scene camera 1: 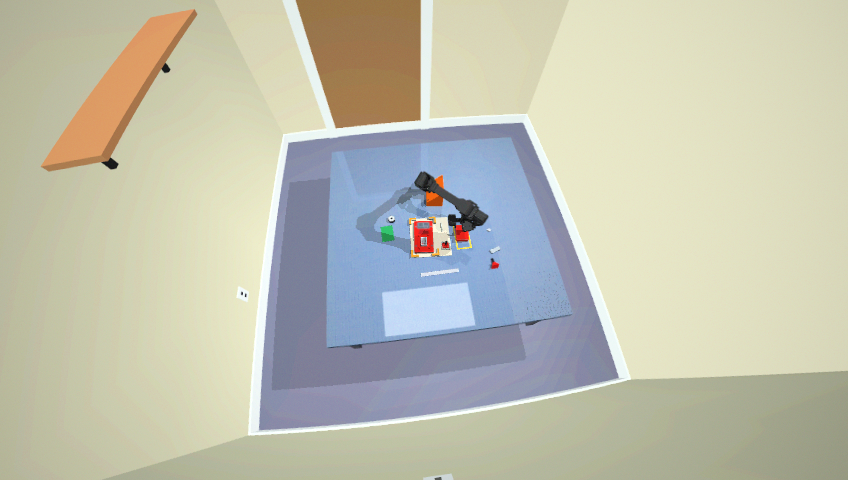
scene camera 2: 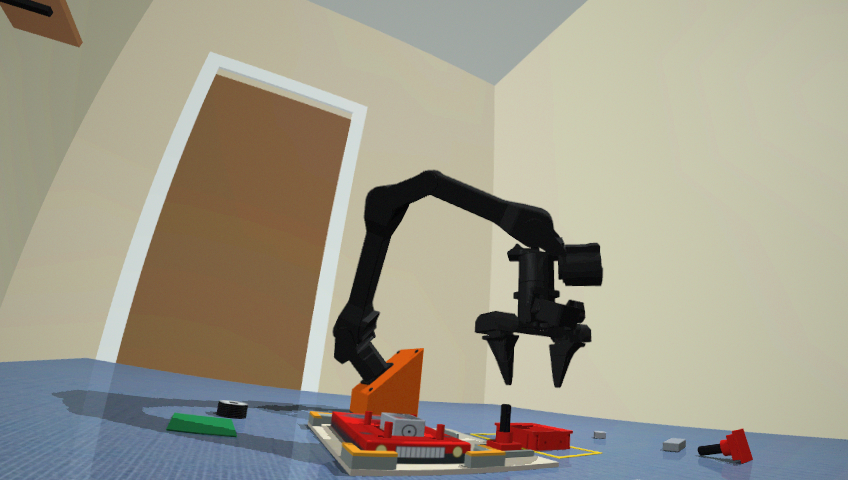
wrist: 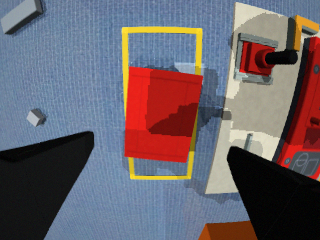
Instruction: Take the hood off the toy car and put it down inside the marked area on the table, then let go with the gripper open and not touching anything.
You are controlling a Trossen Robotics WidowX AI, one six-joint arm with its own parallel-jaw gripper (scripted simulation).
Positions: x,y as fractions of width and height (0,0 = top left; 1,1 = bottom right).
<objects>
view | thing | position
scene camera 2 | my gripper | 0.63,0.81
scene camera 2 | red toy car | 0.43,0.90
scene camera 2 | green pad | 0.21,0.88
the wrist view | my gripper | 0.51,0.61
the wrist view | red hood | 0.50,0.44
</objects>
